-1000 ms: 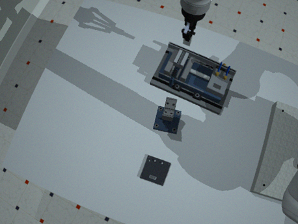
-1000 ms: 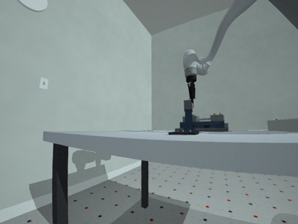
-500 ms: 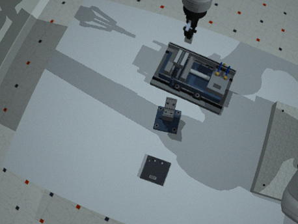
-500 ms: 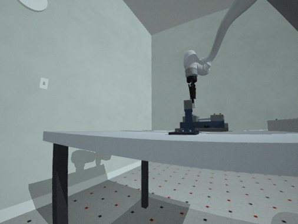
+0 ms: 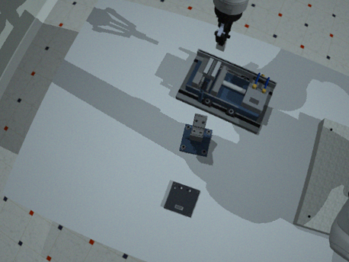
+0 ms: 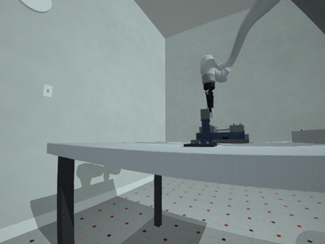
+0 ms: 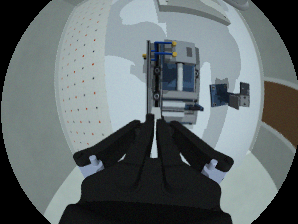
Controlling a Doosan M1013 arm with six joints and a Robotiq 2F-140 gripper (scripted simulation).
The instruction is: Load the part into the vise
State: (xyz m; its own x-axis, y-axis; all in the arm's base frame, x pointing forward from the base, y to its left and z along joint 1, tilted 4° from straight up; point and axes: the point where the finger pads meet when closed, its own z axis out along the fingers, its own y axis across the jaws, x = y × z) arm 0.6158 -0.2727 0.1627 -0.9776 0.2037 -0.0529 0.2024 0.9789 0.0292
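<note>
My gripper is now 100 mm above the part, 40 mm to the right of it and 10 mm short of it. Also, from my hand: vise: 160 mm below, 80 mm to the left, 50 mm behind; then air cylinder: 150 mm behind, 120 mm below, 100 mm to the left.
</note>
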